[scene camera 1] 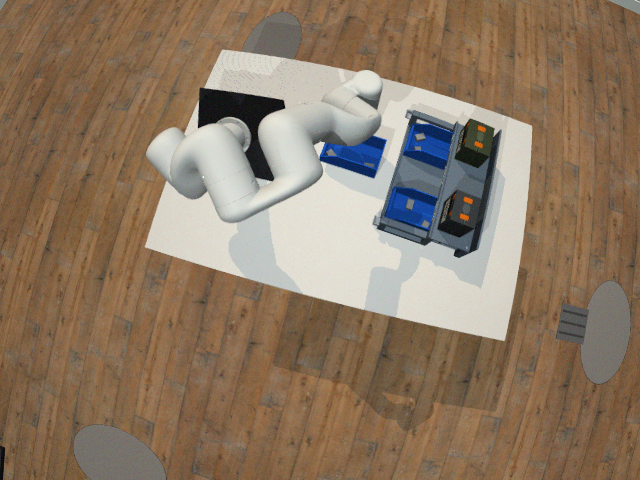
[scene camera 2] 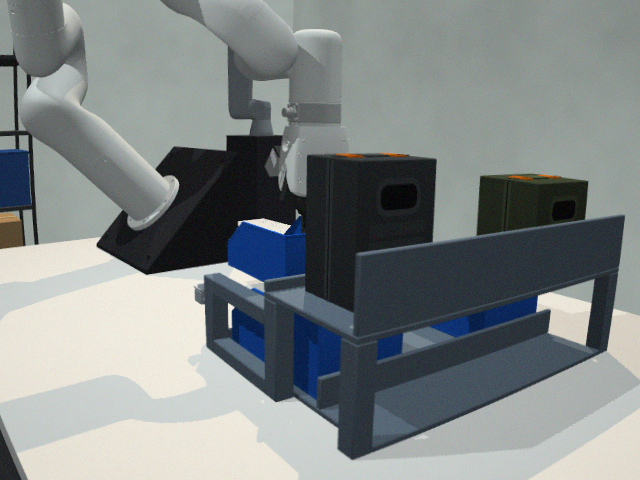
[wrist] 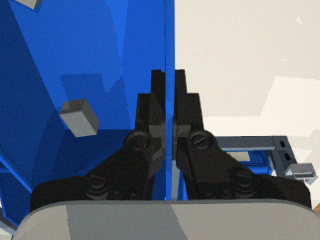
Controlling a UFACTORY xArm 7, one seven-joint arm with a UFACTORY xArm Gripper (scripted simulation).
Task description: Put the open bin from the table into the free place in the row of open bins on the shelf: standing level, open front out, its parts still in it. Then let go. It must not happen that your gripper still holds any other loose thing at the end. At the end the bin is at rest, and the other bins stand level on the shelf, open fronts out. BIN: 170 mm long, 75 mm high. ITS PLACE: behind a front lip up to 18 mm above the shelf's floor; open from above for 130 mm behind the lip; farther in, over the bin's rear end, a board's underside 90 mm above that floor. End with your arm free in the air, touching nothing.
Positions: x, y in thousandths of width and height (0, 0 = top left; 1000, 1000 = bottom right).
Scene:
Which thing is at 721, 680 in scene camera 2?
A blue open bin.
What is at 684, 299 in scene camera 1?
A blue open bin.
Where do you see a blue open bin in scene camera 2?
496, 730

